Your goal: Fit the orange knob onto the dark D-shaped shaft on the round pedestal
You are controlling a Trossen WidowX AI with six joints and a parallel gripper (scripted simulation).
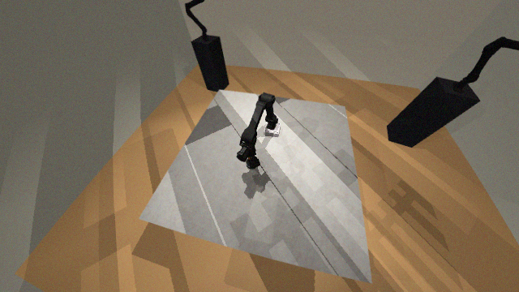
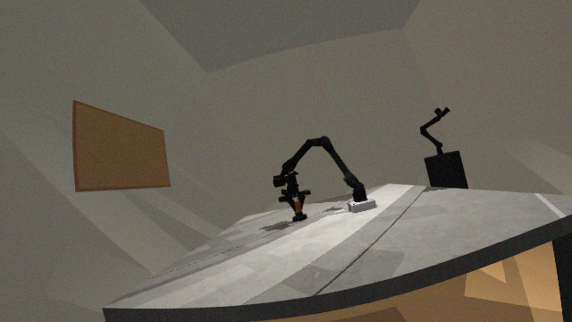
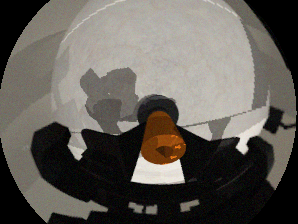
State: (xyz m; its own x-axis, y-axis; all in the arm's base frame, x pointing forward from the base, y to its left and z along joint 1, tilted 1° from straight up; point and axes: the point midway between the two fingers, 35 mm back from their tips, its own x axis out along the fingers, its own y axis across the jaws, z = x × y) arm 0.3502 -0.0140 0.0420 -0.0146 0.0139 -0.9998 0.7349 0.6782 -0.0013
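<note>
The orange knob lies 2 cm above my gripper tip. Round my gripper tip: dark round pedestal (2 cm below).
</note>
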